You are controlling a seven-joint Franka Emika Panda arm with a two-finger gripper.
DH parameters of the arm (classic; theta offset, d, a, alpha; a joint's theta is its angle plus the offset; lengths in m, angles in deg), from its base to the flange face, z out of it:
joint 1: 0 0.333 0 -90
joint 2: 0 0 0 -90
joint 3: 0 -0.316 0.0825 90
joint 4: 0 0 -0.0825 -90
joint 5: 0 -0.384 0 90
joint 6: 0 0 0.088 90
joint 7: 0 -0.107 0 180
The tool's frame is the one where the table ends.
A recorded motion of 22 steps. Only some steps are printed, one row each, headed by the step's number.
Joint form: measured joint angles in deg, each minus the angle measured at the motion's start. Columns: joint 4, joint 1, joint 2, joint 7, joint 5, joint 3, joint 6.
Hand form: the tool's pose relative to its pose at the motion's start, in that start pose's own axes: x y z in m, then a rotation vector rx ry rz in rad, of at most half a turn. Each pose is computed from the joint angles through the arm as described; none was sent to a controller.
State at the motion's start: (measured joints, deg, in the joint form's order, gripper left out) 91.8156 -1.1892 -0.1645 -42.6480 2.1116 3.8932 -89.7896
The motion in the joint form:
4: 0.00 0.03 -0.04 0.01 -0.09 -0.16 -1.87
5: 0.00 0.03 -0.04 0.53 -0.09 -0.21 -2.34
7: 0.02 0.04 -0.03 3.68 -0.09 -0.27 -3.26
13: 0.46 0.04 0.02 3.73 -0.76 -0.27 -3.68
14: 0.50 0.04 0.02 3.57 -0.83 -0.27 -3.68
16: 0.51 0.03 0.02 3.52 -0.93 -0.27 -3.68
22: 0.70 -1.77 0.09 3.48 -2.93 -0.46 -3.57
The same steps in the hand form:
4: 0.0010 -0.0037 -0.0034 0.0238 0.0236 -0.0034
5: 0.0013 -0.0046 -0.0041 0.0293 0.0297 -0.0134
7: 0.0021 -0.0063 -0.0054 0.0386 0.0423 -0.0696
13: 0.0018 -0.0078 -0.0020 0.0466 0.0338 -0.0704
14: 0.0017 -0.0079 -0.0016 0.0471 0.0324 -0.0676
16: 0.0017 -0.0080 -0.0015 0.0483 0.0311 -0.0665
22: 0.0098 0.0009 0.0013 0.0703 0.0029 -0.0366

